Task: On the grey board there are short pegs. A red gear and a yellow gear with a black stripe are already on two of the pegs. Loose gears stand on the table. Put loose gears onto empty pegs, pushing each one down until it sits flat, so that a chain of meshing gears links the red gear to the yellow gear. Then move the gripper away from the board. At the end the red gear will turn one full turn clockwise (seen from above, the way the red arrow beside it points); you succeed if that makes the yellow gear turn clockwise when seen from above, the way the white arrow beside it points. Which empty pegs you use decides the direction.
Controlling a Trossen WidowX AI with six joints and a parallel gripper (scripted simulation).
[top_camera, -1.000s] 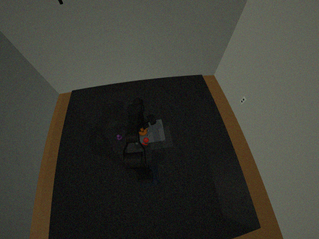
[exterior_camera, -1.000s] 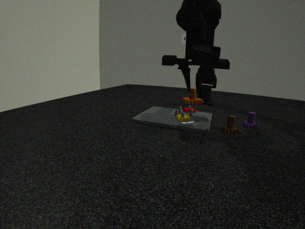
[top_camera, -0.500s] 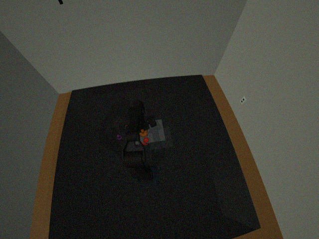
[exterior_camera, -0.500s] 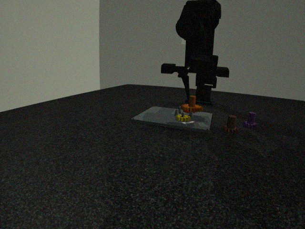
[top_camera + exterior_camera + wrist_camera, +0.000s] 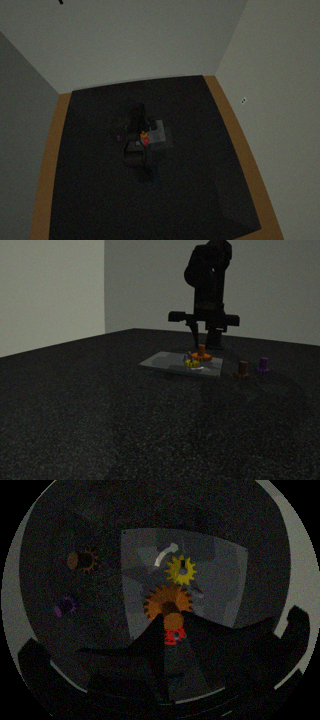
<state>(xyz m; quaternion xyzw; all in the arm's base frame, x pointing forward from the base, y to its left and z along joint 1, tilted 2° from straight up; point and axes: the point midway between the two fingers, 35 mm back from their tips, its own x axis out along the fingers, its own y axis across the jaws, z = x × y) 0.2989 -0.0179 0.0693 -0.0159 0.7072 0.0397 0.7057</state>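
The orange gear is 10 mm below my gripper tip. Round my gripper tip: yellow gear (40 mm ahead, 30 mm below, 20 mm to the right); red gear (50 mm behind, 30 mm below, 10 mm to the right); brown gear (110 mm to the left, 70 mm ahead, 30 mm below).
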